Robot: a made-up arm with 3 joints. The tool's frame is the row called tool.
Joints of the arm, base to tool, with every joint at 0 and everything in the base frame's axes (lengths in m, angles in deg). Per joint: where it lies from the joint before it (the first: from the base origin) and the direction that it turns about. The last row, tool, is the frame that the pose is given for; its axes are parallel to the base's.
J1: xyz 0 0 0.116 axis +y
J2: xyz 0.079 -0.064 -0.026 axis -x
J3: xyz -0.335 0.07 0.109 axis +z
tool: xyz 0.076 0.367 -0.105
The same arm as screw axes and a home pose.
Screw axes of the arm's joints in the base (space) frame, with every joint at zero. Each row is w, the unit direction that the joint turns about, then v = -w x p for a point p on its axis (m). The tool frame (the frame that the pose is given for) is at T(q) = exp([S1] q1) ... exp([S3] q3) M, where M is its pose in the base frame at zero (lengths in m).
S1: w 0 1 0 v -0.116 0 0
S2: w -1 0 0 v 0 -0.09 -0.064
S3: w 0 0 1 v 0.006 0.256 0
M: xyz -0.18 0.373 0.094 (m) rpy 0 0 0 (deg, as in URDF)

